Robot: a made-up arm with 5 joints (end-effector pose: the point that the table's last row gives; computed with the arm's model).
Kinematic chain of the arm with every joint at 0, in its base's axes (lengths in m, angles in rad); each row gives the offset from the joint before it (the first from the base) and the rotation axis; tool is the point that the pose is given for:
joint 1: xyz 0 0 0.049 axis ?
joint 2: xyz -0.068 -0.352 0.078 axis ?
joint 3: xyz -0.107 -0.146 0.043 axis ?
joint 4: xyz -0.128 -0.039 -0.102 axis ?
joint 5: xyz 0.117 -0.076 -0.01 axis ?
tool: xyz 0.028 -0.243 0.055
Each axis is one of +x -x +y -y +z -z.
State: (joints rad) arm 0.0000 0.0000 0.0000 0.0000 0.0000
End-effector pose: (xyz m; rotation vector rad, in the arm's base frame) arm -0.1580 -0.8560 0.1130 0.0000 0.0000 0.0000
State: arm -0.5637 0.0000 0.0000 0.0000 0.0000
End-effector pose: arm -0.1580 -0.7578 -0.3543 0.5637 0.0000 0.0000
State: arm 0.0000 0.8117 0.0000 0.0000 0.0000
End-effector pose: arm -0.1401 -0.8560 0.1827 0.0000 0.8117 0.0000
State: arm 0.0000 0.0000 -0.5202 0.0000 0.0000
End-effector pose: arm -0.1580 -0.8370 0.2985 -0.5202 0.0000 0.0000
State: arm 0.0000 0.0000 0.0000 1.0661 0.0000
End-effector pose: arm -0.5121 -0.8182 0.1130 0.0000 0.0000 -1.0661
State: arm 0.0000 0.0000 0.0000 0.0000 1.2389
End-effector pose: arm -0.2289 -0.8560 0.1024 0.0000 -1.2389 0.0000
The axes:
joint 1: -x
joint 2: +y
joint 3: +x
joint 4: -z
joint 5: -y

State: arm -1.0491 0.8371 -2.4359 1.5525 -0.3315
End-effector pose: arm -0.2666 -0.7478 0.0338 -0.6936 -0.6819 -0.5577
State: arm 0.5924 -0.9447 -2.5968 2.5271 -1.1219
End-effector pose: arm -0.4626 -0.7324 0.1396 0.0586 -2.7727 -0.2834
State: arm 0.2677 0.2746 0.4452 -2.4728 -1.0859
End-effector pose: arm -0.2167 -0.0997 0.2884 -0.8994 0.4057 2.2471
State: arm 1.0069 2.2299 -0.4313 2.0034 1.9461
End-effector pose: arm 0.2107 0.2008 0.7701 -2.3990 0.4384 1.4114
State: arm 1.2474 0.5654 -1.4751 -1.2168 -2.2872
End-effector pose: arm 0.0513 -0.1597 0.7002 0.8714 -1.0269 1.1409
